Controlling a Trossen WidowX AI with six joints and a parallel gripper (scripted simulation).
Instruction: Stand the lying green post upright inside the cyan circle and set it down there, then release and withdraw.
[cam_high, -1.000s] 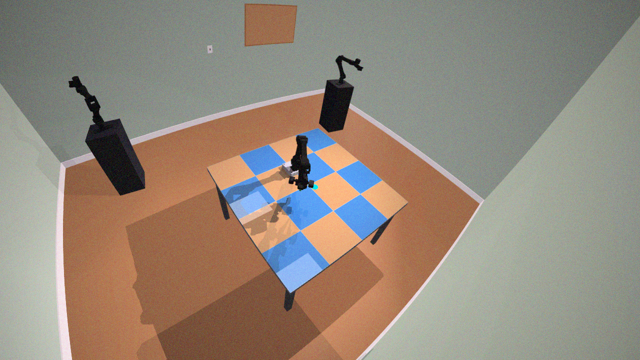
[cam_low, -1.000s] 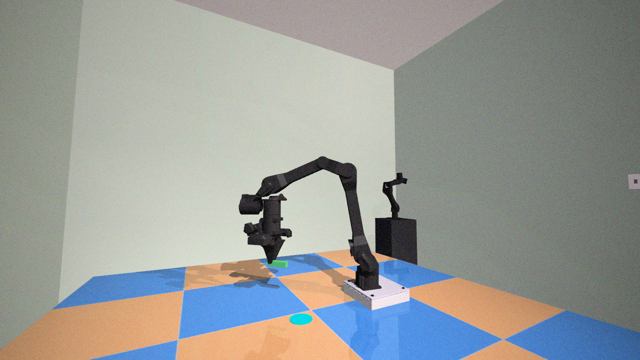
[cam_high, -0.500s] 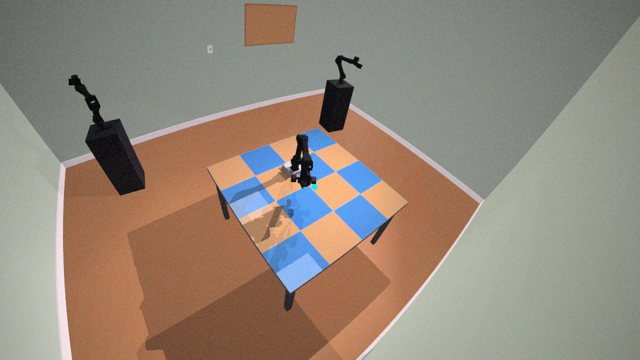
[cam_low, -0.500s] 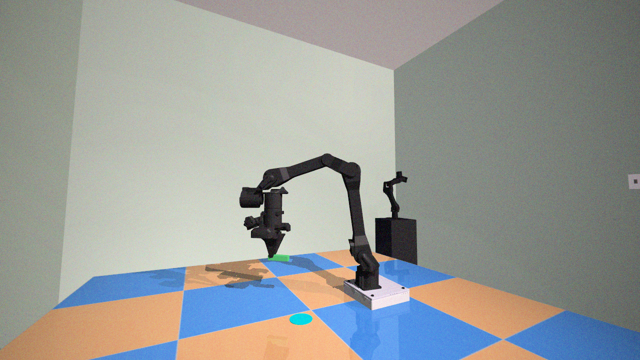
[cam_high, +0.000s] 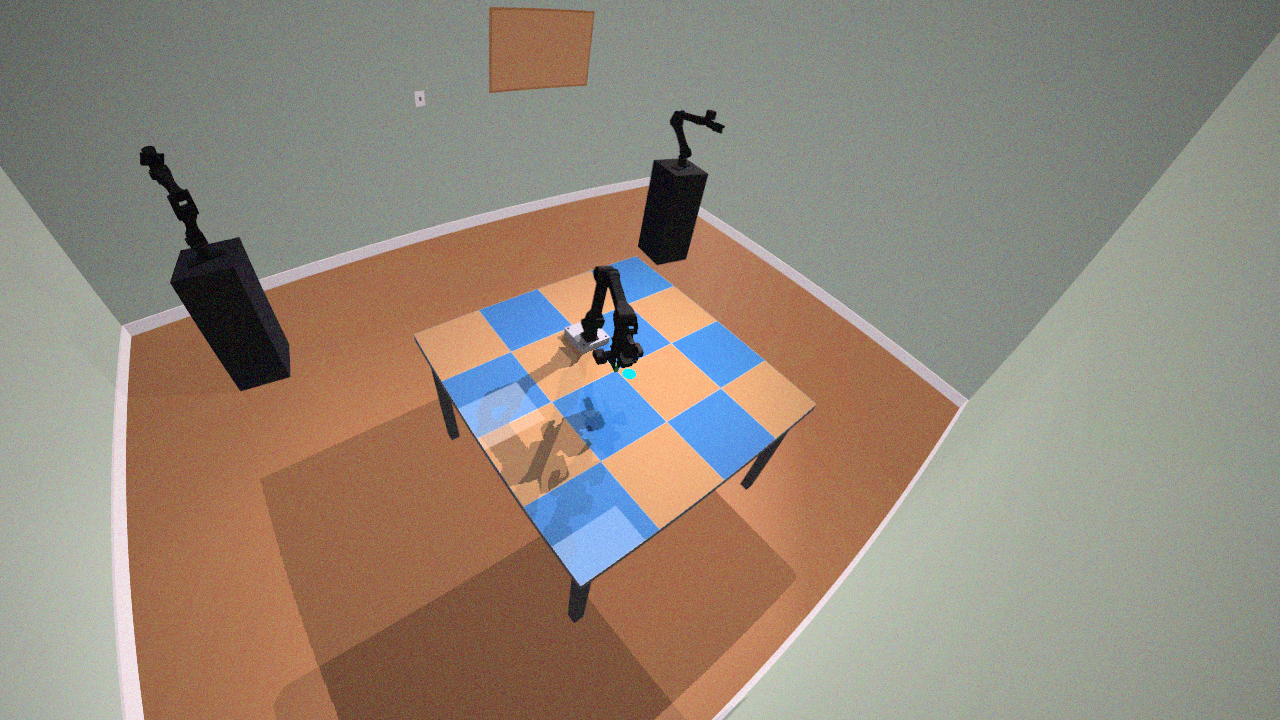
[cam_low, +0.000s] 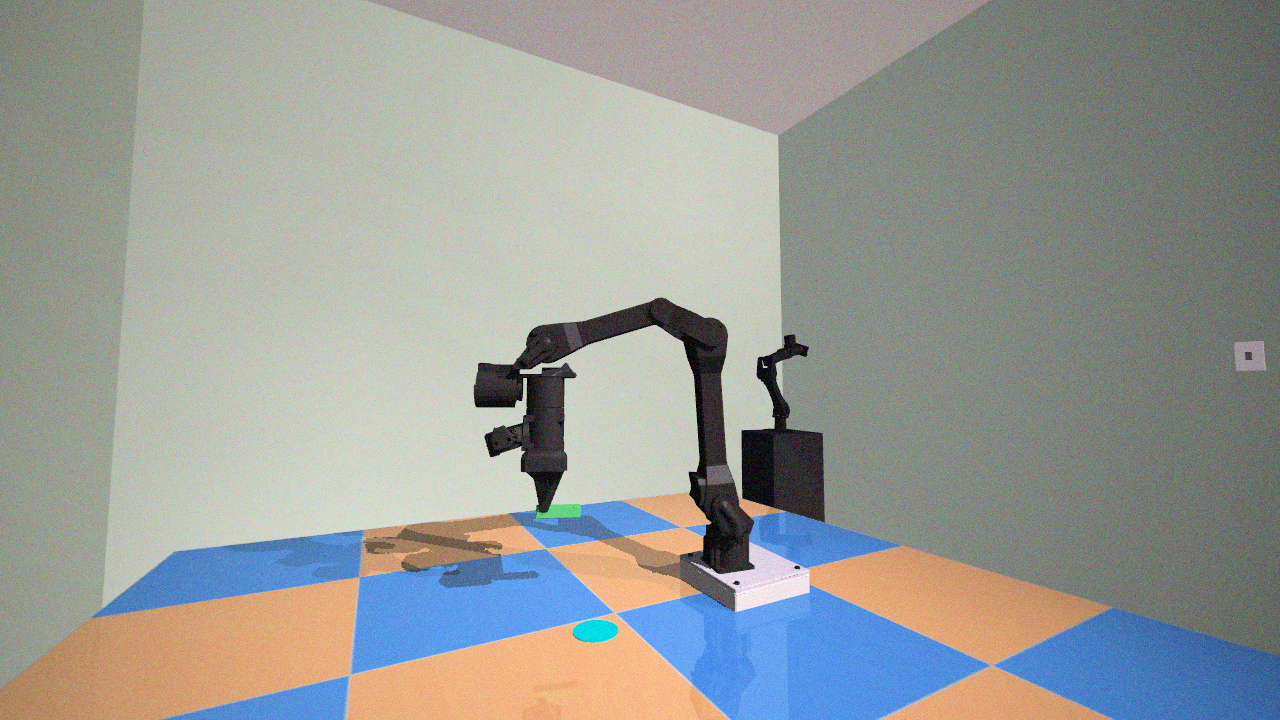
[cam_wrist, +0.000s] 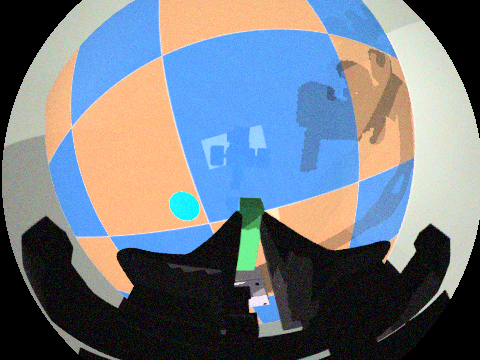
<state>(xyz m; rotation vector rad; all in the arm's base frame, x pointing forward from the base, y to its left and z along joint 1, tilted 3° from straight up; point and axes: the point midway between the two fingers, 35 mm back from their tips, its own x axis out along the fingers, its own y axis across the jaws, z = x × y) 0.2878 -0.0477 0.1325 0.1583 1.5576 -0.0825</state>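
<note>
The green post is 2 cm behind my gripper tip. Round my gripper tip: cyan circle (13 cm below, 11 cm to the left, 5 cm behind).
</note>
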